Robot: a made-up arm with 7 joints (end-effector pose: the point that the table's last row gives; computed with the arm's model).
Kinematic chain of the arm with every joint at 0, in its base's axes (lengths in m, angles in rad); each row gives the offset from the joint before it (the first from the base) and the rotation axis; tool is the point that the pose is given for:
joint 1: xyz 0 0 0.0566 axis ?
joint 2: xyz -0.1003 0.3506 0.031 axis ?
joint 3: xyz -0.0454 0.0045 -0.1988 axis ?
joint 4: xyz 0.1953 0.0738 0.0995 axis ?
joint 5: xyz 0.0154 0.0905 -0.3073 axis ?
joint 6: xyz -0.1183 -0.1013 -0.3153 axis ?
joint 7: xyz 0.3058 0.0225 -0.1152 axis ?
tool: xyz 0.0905 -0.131 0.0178
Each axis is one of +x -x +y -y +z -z.
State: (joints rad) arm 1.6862 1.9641 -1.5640 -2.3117 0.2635 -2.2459 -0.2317
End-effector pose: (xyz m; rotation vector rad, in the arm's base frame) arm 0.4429 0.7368 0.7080 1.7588 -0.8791 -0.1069
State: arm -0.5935 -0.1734 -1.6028 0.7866 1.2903 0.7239 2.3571
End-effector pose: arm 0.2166 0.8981 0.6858 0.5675 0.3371 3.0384
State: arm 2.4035 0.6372 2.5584 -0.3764 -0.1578 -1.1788 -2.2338
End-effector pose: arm 0.4287 -0.0069 0.1653 0.8005 2.3102 1.3313
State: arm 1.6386 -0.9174 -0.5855 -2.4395 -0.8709 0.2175 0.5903
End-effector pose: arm -0.1920 -0.1488 0.0001 0.0237 -0.8455 -2.0142
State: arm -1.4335 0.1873 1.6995 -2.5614 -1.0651 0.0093 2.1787
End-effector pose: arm -0.2053 0.7510 -0.1363 -0.8970 -2.3076 0.3235
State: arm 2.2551 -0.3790 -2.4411 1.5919 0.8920 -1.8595 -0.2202
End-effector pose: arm -0.1268 0.0614 -0.5121 -0.4232 -0.1781 -0.5128
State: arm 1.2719 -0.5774 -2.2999 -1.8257 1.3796 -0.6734 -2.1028
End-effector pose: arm 0.1327 -0.1199 0.2379 -0.3568 -2.3313 1.9699
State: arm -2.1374 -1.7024 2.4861 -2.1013 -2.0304 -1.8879 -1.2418
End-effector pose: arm 0.5353 0.1791 -0.2015 -0.3381 -0.7682 -0.7812
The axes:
joint 1: +y
joint 2: -z
joint 3: -x
joint 4: -y
joint 5: +x
joint 6: -z
joint 7: +y

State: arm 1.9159 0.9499 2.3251 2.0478 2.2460 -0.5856 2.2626
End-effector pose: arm -0.6631 0.1559 0.5246 -0.6195 -0.7624 -1.3431
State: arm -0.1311 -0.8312 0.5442 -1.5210 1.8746 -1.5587 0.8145
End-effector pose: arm -0.2614 0.8868 -0.3492 0.6925 0.7368 1.0777
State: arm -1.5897 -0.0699 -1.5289 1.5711 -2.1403 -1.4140 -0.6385
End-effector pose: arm 0.4265 0.2156 0.4433 -0.0543 -1.6628 -0.1489
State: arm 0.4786 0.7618 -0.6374 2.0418 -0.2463 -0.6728 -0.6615
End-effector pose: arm 0.3348 -0.2831 0.3394 -1.4215 -1.7182 -0.2333
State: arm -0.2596 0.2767 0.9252 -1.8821 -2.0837 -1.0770 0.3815
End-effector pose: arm -0.3105 0.2152 0.0710 0.4661 -2.4873 -1.0964
